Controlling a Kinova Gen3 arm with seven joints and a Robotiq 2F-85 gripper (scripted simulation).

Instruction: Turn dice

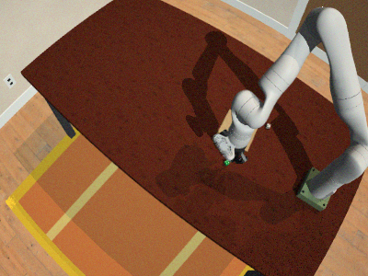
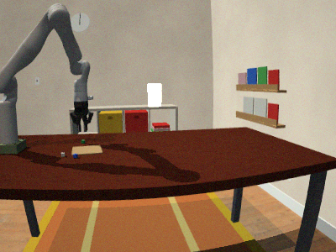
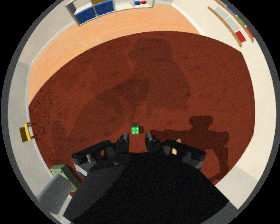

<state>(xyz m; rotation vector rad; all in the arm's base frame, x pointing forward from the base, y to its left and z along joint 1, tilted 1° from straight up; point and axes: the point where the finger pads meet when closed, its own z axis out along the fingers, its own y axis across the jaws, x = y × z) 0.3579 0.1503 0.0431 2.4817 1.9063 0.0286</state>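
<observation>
Right now the green die is 7 cm below my hand. From my hand the other things lie so: white die: 24 cm to the right, 7 cm below, 3 cm behind; then tan mat: 14 cm to the right, 8 cm below, 5 cm ahead; then blue die: 26 cm to the right, 7 cm below, 3 cm ahead.
</observation>
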